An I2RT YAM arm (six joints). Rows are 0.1 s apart.
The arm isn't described. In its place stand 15 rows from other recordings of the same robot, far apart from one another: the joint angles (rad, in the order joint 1, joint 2, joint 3, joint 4, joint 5, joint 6), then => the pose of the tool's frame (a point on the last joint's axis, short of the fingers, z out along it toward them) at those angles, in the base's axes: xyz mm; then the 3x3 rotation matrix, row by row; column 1 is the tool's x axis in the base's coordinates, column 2 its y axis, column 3 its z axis.
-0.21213 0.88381 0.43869 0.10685 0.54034 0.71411 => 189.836 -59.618 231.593; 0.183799 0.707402 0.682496; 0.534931 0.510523 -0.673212; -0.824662 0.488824 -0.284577
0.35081 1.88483 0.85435 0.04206 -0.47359 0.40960 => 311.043 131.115 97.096; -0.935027 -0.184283 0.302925; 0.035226 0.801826 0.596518; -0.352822 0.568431 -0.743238
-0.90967 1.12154 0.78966 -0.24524 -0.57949 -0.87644 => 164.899 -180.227 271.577; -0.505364 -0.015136 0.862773; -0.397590 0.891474 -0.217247; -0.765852 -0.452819 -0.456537
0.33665 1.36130 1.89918 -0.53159 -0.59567 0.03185 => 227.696 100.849 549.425; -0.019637 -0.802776 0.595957; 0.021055 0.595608 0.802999; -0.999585 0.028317 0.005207
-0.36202 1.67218 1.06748 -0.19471 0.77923 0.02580 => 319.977 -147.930 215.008; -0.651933 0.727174 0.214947; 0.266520 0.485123 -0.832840; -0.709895 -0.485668 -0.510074
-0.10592 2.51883 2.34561 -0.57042 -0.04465 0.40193 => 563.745 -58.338 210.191; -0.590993 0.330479 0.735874; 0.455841 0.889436 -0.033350; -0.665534 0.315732 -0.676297
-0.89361 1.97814 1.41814 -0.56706 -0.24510 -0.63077 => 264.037 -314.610 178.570; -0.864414 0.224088 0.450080; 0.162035 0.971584 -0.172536; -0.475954 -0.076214 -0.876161
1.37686 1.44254 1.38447 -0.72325 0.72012 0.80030 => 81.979 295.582 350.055; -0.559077 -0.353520 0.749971; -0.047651 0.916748 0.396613; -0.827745 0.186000 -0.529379
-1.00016 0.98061 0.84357 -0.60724 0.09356 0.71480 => 107.656 -173.881 284.668; 0.297170 0.900676 0.316975; 0.745165 -0.011198 -0.666786; -0.597009 0.434348 -0.674480
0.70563 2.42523 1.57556 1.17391 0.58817 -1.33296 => 411.791 324.880 175.470; 0.192414 0.202889 0.960111; -0.898255 0.430353 0.089077; -0.395114 -0.879564 0.265052
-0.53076 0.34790 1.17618 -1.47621 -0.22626 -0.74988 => -13.268 17.048 358.982; -0.611953 -0.106661 0.783669; -0.410954 0.889483 -0.199844; -0.675744 -0.444347 -0.588154
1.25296 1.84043 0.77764 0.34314 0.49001 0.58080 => 122.543 318.871 113.611; -0.571396 -0.495208 0.654428; -0.187672 0.855142 0.483230; -0.798928 0.153298 -0.581561
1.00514 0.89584 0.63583 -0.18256 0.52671 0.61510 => 123.323 160.865 269.741; -0.468106 -0.264753 0.843079; 0.193367 0.900252 0.390071; -0.862256 0.345618 -0.370219
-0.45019 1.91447 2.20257 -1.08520 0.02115 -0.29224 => 362.869 -176.207 410.808; -0.745920 0.243783 0.619817; 0.040587 0.945515 -0.323040; -0.664798 -0.215805 -0.715173
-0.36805 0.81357 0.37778 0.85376 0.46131 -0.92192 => 164.901 -80.573 299.310; -0.330267 0.725812 0.603424; -0.637330 0.300076 -0.709764; -0.696228 -0.618992 0.363477
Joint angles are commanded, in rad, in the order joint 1, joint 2, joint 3, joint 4, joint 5, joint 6. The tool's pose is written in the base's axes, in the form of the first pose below.
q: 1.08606 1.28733 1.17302 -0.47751 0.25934 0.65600
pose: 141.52 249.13 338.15; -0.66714 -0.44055 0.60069; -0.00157 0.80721 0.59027; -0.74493 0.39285 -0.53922
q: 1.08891 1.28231 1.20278 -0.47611 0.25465 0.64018
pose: 140.50 249.29 349.73; -0.64906 -0.46217 0.60425; 0.00633 0.79099 0.61179; -0.76071 0.40091 -0.51048
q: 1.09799 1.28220 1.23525 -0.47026 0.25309 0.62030
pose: 138.49 251.18 361.39; -0.62663 -0.48982 0.60614; 0.01071 0.77230 0.63517; -0.77924 0.40450 -0.47871
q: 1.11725 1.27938 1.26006 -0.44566 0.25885 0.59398
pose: 134.01 254.14 373.01; -0.59304 -0.52708 0.60868; 0.01812 0.74703 0.66454; -0.80497 0.40513 -0.43347
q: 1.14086 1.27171 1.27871 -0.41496 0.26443 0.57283
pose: 127.77 256.33 384.50; -0.56033 -0.56367 0.60688; 0.03320 0.71683 0.69645; -0.82760 0.41039 -0.38295
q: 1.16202 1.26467 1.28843 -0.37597 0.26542 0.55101
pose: 122.11 258.40 393.65; -0.52918 -0.59925 0.60072; 0.04940 0.68502 0.72685; -0.84707 0.41431 -0.33289
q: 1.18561 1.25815 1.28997 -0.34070 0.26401 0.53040
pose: 115.69 260.63 399.53; -0.50384 -0.63335 0.58738; 0.05703 0.65413 0.75423; -0.86191 0.41351 -0.29346
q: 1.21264 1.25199 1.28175 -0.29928 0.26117 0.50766
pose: 108.46 263.54 402.60; -0.47900 -0.66906 0.56826; 0.06003 0.62088 0.78161; -0.87576 0.40850 -0.25724
